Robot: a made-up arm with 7 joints.
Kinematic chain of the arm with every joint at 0, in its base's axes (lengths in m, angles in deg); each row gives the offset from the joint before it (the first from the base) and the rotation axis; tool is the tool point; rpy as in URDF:
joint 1: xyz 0 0 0.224 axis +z
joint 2: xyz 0 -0.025 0.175 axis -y
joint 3: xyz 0 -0.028 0.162 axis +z
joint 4: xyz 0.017 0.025 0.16 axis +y
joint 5: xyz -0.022 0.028 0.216 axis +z
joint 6: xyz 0 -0.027 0.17 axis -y
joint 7: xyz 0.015 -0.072 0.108 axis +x
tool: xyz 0 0 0 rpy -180 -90 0
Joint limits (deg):
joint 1: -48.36..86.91
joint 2: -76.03..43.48
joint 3: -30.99..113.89
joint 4: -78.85..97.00
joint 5: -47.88..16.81
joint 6: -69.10..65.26
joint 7: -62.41..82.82
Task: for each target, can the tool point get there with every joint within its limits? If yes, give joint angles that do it. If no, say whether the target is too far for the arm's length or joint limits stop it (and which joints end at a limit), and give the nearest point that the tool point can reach.
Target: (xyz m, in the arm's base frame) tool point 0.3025 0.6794 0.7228
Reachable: yes | joints 61.35 -61.47 75.00 21.00 -12.13 22.87 58.72
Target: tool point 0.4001 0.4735 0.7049
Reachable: yes | joints 64.86 -19.11 -6.85 77.43 7.49 35.63 46.95
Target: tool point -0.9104 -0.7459 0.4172
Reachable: no: too far | nearest point -0.5468 -0.4480 0.5280 | short by 0.483 m
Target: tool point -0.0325 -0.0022 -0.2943
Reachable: no: joint limits stop it (at a limit: joint 1, joint 2, joint 4, joint 5) | nearest point 0.0105 0.2852 0.0000 | short by 0.414 m
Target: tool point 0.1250 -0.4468 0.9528
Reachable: yes | joints 0.55 -30.68 62.18 -54.18 -23.43 23.47 68.38
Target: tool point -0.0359 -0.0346 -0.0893
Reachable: no: joint limits stop it (at a limit: joint 1, joint 2, joint 4, joint 5) | nearest point 0.1371 -0.2297 0.0300 | short by 0.287 m
